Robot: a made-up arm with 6 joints.
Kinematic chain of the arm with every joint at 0, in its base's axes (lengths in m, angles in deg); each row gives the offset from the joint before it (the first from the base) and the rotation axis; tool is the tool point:
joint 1: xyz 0 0 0.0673 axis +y
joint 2: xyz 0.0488 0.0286 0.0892 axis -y
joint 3: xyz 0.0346 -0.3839 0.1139 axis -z
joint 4: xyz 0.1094 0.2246 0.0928 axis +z
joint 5: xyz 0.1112 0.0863 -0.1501 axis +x
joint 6: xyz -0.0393 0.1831 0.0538 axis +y
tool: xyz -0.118 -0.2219 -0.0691
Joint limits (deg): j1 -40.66..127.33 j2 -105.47..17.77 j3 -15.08..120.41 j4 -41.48..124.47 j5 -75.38..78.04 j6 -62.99..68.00
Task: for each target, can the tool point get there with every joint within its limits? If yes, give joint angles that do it. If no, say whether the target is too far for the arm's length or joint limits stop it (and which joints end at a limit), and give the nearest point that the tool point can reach.
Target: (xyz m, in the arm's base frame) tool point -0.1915 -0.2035 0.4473
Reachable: no: joint limits stop it (at a limit: joint 1, joint 2, joint 6) | nearest point -0.1125 -0.2035 0.3987 | short by 0.093 m
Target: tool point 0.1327 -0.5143 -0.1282
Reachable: yes | joints -0.16 -84.79 106.09 -25.82 -0.43 7.28
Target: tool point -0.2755 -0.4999 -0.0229
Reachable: yes | joints 107.17 -94.85 102.89 -24.33 -8.73 43.24
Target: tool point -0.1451 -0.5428 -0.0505
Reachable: yes | joints 101.56 -70.15 109.17 19.04 -32.21 -32.91
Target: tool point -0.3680 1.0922 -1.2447
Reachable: no: too far | nearest point -0.0696 0.0055 -0.3559 | short by 1.435 m
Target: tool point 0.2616 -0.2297 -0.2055
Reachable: yes | joints 84.50 -1.47 71.92 66.72 -55.54 55.03
